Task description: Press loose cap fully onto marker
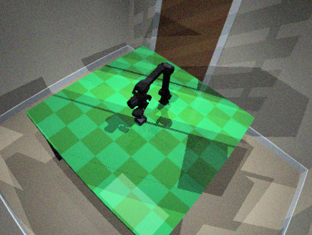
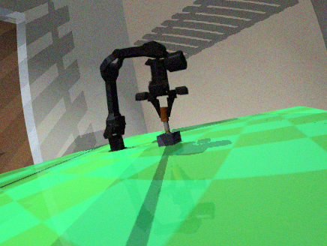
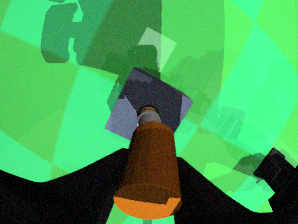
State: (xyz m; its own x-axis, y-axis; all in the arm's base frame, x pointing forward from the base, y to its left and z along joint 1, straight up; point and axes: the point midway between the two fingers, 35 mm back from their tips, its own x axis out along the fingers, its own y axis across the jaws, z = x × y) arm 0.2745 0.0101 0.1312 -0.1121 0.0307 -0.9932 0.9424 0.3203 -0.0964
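The orange cap lies 1 cm above my gripper tip. Round my gripper tip: dark holder block: 8 cm below, 1 cm to the right.
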